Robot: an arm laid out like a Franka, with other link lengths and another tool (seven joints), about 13 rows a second.
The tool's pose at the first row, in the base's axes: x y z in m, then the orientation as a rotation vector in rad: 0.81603 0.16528 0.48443 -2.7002 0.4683 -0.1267
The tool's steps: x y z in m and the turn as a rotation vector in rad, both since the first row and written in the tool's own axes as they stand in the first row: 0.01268 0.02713 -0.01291 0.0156 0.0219 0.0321; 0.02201 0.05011 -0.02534 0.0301 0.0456 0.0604; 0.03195 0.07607 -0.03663 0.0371 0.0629 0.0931; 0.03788 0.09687 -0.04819 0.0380 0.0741 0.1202; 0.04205 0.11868 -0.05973 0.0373 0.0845 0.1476; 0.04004 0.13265 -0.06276 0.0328 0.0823 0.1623; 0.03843 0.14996 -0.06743 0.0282 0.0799 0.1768; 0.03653 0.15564 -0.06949 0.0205 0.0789 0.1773; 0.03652 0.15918 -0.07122 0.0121 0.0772 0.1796
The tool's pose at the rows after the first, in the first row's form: 0.81769 0.13274 0.48578 -2.6772 0.5148 -0.1505; 0.81754 0.10511 0.48827 -2.6556 0.5566 -0.1773; 0.81724 0.07511 0.48854 -2.6391 0.6035 -0.1928; 0.81469 0.05084 0.49102 -2.6295 0.6423 -0.2004; 0.81019 0.02631 0.49305 -2.6208 0.6816 -0.2066; 0.80357 0.01379 0.49024 -2.6199 0.7014 -0.1987; 0.79606 -0.00236 0.48762 -2.6191 0.7208 -0.1905; 0.79223 -0.00738 0.48722 -2.6263 0.7231 -0.1876; 0.79088 -0.01108 0.48740 -2.6335 0.7277 -0.1831
